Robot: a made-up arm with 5 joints. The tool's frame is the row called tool.
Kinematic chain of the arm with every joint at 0, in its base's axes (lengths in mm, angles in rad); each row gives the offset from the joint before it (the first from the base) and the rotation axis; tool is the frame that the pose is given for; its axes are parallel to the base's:
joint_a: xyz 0 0 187 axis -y
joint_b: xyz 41 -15 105 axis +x
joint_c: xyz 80 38 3 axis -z
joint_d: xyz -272 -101 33 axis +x
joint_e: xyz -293 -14 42 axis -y
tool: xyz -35 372 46
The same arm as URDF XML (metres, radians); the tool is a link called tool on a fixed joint. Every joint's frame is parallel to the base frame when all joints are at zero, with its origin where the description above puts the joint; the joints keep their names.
<robot name="arm">
  <joint name="joint_a" type="continuous">
    <parent link="base_link"/>
    <child link="link1"/>
    <origin xyz="0.0000 0.0000 0.1870" rpy="0.0000 0.0000 0.0000"/>
    <axis xyz="0 -1 0"/>
  </joint>
  <joint name="joint_b" type="continuous">
    <parent link="link1"/>
    <child link="link2"/>
    <origin xyz="0.0410 -0.0150 0.1050" rpy="0.0000 0.0000 0.0000"/>
    <axis xyz="1 0 0"/>
  </joint>
  <joint name="joint_c" type="continuous">
    <parent link="link2"/>
    <child link="link3"/>
    <origin xyz="0.0800 0.0380 0.0030" rpy="0.0000 0.0000 0.0000"/>
    <axis xyz="0 0 -1"/>
  </joint>
  <joint name="joint_d" type="continuous">
    <parent link="link3"/>
    <child link="link4"/>
    <origin xyz="-0.2720 -0.1010 0.0330" rpy="0.0000 0.0000 0.0000"/>
    <axis xyz="1 0 0"/>
  </joint>
  <joint name="joint_e" type="continuous">
    <parent link="link4"/>
    <child link="link5"/>
    <origin xyz="-0.2930 -0.0140 0.0420" rpy="0.0000 0.0000 0.0000"/>
    <axis xyz="0 -1 0"/>
  </joint>
  <joint name="tool_joint" type="fixed">
    <parent link="link5"/>
    <child link="tool"/>
    <origin xyz="-0.0350 0.3720 0.0460" rpy="0.0000 0.0000 0.0000"/>
  </joint>
  <link name="base_link"/>
  <link name="link1"/>
  <link name="link2"/>
  <link name="link3"/>
  <link name="link4"/>
  <link name="link5"/>
  <link name="tool"/>
</robot>

